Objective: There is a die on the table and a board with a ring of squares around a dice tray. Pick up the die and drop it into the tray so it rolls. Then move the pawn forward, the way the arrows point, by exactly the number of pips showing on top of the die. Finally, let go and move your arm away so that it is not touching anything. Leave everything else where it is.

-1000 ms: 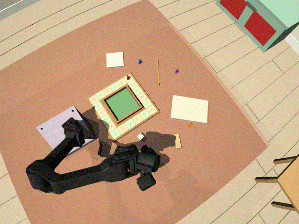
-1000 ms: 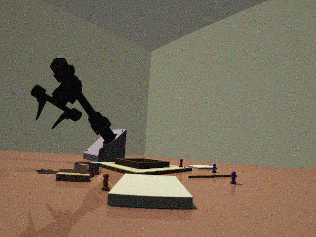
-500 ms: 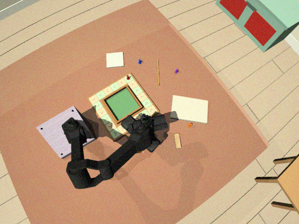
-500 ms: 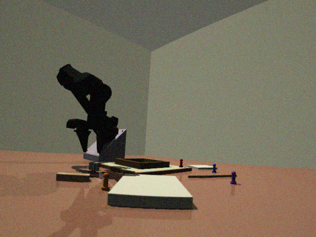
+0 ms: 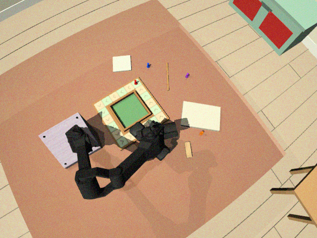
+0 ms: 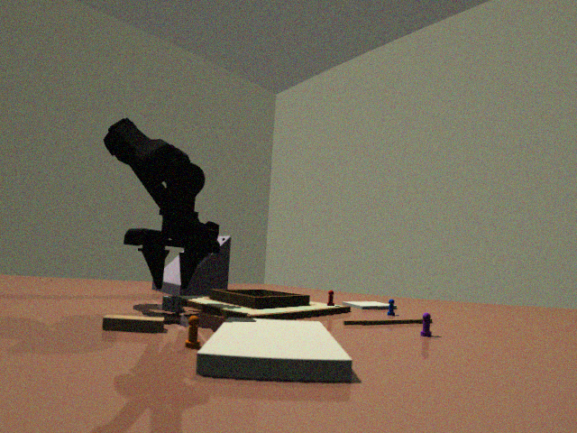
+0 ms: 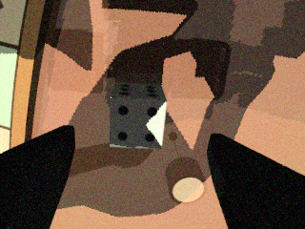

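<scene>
Right now the white die is 3 cm below my gripper tip. The rest, counted from my gripper tip: white slab 30 cm ahead, 5 cm to the right, 3 cm below; orange pawn 24 cm ahead, 12 cm to the right, 2 cm below; wooden block 13 cm ahead, 13 cm to the right, 3 cm below.
</scene>
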